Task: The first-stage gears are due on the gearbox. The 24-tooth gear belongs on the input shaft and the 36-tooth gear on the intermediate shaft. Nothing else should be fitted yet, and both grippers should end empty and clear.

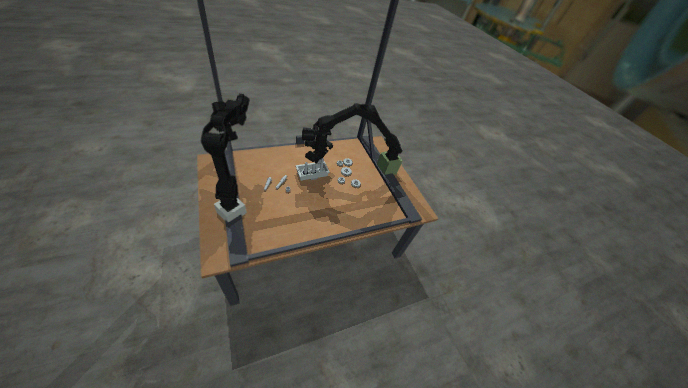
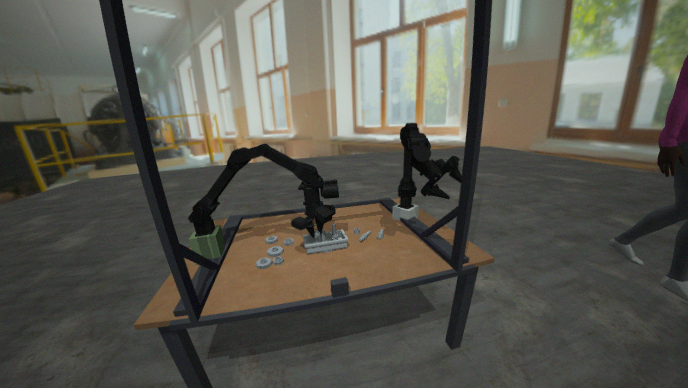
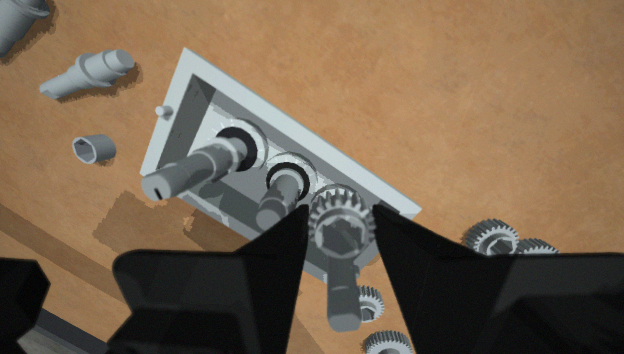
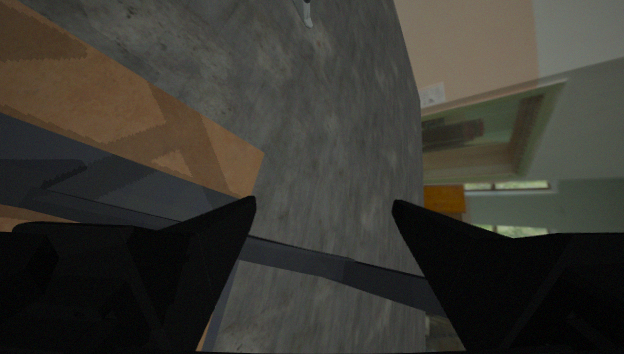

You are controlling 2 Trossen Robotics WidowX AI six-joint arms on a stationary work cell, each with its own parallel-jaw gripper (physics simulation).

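Places are measured from the left arm's base along level axes (x back, y down, z right), in millimetres.
Pixels of known places: left gripper, fingertip midpoint: (image 1: pixel 317 161) (image 2: pixel 316 235) (image 3: pixel 340 212); right gripper, fingertip midpoint: (image 2: pixel 457 191) (image 4: pixel 325 204); left arm's base, origin of the base link: (image 1: pixel 391 156) (image 2: pixel 205 231); right arm's base, origin of the base link: (image 1: pixel 229 204) (image 2: pixel 405 206).
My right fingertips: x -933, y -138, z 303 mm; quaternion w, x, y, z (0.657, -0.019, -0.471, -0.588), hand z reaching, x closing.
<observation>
For each thing: its top centre in the pictures, then the offset to it from my right fingertips. "spot": a spot on its surface instead.
- light grey gearbox, middle of its top: (image 3: pixel 271 195) (image 2: pixel 324 235) (image 1: pixel 312 167) dx +457, dy +197, dz -220 mm
- end, surface spot: (image 3: pixel 344 295) spot: dx +508, dy +147, dz -218 mm
- small gear, middle of its top: (image 3: pixel 341 237) dx +497, dy +163, dz -202 mm
- small collar, middle of its top: (image 3: pixel 84 150) (image 2: pixel 356 229) (image 1: pixel 288 188) dx +289, dy +237, dz -300 mm
The light grey gearbox (image 1: pixel 313 176) (image 2: pixel 326 247) (image 3: pixel 305 137) holds three upright shafts: a thick one (image 3: pixel 190 172), a middle one (image 3: pixel 280 200) and one at the other end (image 3: pixel 344 295). My left gripper (image 2: pixel 316 235) (image 3: pixel 340 212) is shut on a small gear (image 3: pixel 370 225), low over the gearbox at that last shaft. Whether the shaft passes through its bore is unclear. Loose gears (image 1: pixel 346 171) (image 2: pixel 275 250) (image 3: pixel 492 237) lie on the table; their tooth counts are too small to read. My right gripper (image 2: pixel 453 188) (image 4: pixel 325 204) is open and empty, raised away from the gearbox.
Two loose stepped shafts (image 1: pixel 281 182) (image 2: pixel 365 236) (image 3: pixel 95 70) and a small collar (image 1: pixel 288 189) (image 2: pixel 356 231) (image 3: pixel 95 148) lie on the other side of the gearbox from the gears. Dark frame posts (image 2: pixel 477 125) rise at the table's sides.
</observation>
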